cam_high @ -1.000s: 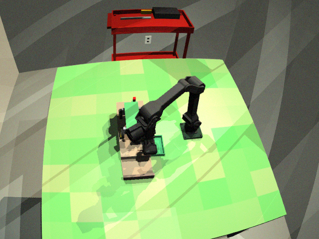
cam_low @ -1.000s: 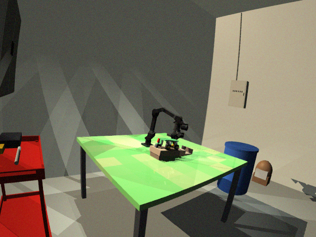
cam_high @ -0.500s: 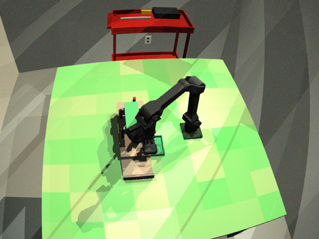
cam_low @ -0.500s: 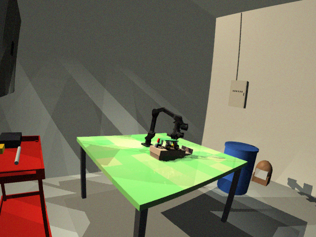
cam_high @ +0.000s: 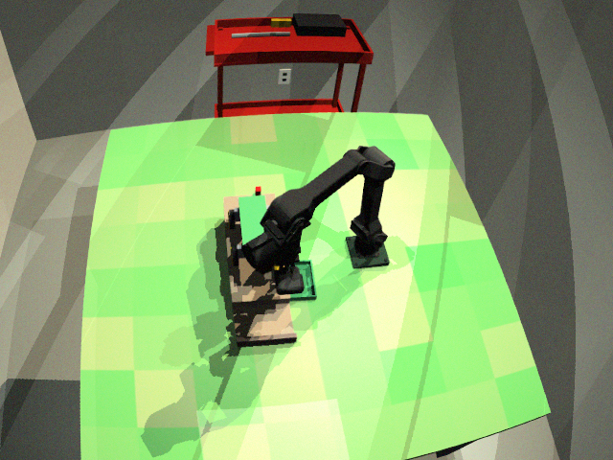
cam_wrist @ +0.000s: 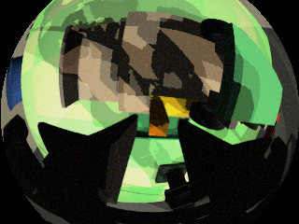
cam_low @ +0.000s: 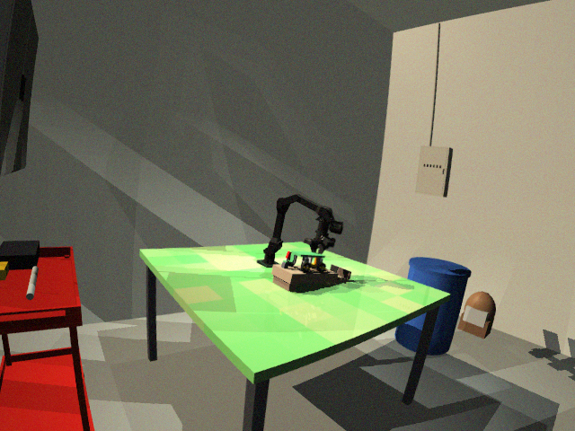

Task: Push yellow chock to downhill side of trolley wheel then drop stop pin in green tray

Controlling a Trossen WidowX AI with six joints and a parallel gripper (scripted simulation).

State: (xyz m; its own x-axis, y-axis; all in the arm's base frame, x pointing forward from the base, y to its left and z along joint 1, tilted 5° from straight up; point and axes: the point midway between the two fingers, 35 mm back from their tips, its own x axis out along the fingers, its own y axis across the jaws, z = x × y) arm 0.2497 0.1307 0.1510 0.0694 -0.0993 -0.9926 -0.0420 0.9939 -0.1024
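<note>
My gripper tip is now 2 cm to the left of the yellow chock and 2 cm above it. The rest, counted from my gripper tip: green tray: 6 cm behind, 3 cm to the right, 12 cm below; then trolley: 7 cm ahead, 12 cm to the right, 1 cm above; then brown ramp: 7 cm ahead, 11 cm to the right, 6 cm below.
</note>
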